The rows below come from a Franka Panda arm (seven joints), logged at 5 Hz.
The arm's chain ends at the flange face. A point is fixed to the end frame.
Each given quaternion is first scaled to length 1.
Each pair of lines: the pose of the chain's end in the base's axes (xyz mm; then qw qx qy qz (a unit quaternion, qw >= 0)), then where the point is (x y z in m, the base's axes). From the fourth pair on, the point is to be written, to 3 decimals.
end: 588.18 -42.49 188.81 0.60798 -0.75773 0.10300 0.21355
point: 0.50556 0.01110 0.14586
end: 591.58 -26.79 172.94 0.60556 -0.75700 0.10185 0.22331
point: 0.50759 0.02558 0.13116
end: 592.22 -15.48 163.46 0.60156 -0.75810 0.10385 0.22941
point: 0.50740 0.03606 0.12232
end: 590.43 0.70 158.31 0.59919 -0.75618 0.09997 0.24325
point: 0.504 0.050 0.119
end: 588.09 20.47 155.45 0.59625 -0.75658 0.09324 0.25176
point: 0.500 0.068 0.116
